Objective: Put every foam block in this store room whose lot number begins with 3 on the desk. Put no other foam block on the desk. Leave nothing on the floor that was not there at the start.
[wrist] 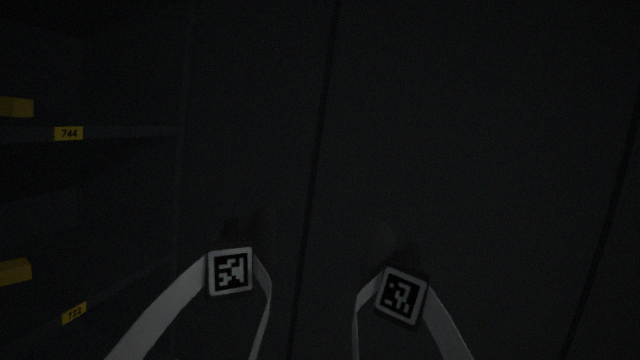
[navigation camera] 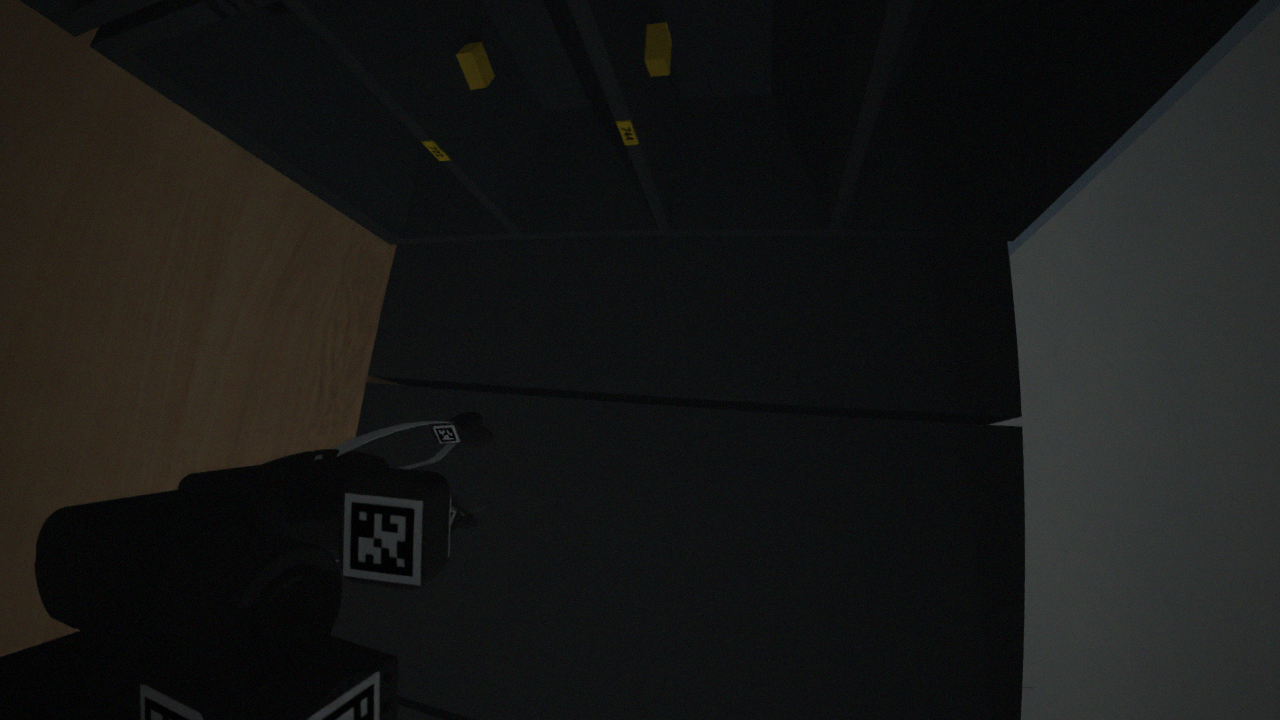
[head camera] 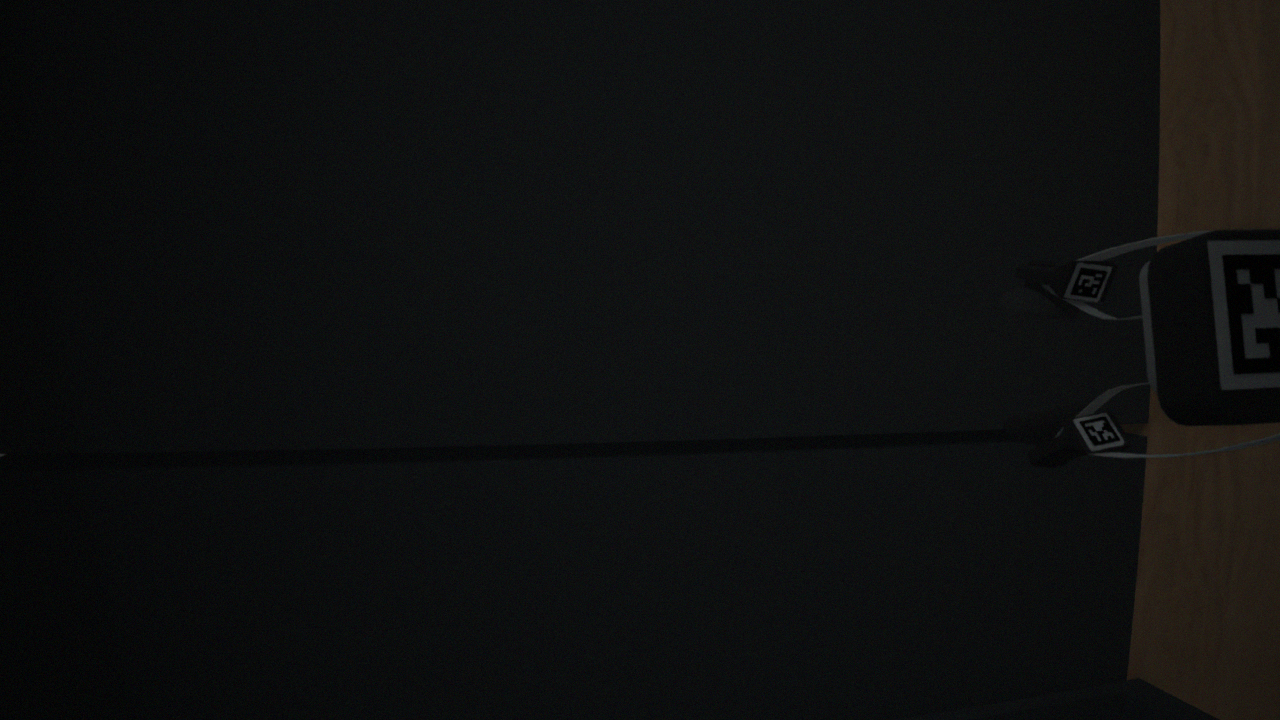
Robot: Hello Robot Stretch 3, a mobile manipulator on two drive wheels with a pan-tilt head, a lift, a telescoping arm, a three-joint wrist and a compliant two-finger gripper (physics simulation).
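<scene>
Two yellow foam blocks show on shelves of a dark shelf unit. One block lies behind the label 744. The other block lies behind the label 722. Both are cut off at the left edge of the wrist view. My gripper is partly open, with nothing between its fingers. It is in front of a dark panelled front, to one side of the shelves with the blocks. The desk does not show.
The dark panelled front has a narrow dark seam and adjoins the shelf unit. The wooden floor runs along its foot. A pale wall is beyond its other end. The light is very dim.
</scene>
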